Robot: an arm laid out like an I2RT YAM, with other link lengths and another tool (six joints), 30 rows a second.
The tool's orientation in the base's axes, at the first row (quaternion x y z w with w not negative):
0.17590, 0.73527, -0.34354, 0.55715
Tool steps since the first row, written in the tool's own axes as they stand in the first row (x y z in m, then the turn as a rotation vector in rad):
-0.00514, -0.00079, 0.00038, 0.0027, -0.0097, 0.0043
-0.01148, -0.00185, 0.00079, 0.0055, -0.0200, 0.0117
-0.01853, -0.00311, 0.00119, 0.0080, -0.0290, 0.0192
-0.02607, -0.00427, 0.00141, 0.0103, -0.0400, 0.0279
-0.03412, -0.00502, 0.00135, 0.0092, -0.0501, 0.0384
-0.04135, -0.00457, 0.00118, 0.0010, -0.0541, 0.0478
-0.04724, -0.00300, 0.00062, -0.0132, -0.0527, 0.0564
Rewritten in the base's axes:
0.00139, -0.00018, 0.00502, -0.0041, -0.0102, -0.0002
0.00301, -0.00043, 0.01125, -0.0064, -0.0229, -0.0007
0.00472, -0.00072, 0.01821, -0.0077, -0.0348, -0.0013
0.00652, -0.00075, 0.02563, -0.0094, -0.0489, -0.0013
0.00855, -0.00024, 0.03344, -0.0082, -0.0632, 0.0013
0.01101, 0.00110, 0.04012, -0.0016, -0.0716, 0.0089
0.01350, 0.00332, 0.04525, 0.0098, -0.0749, 0.0206

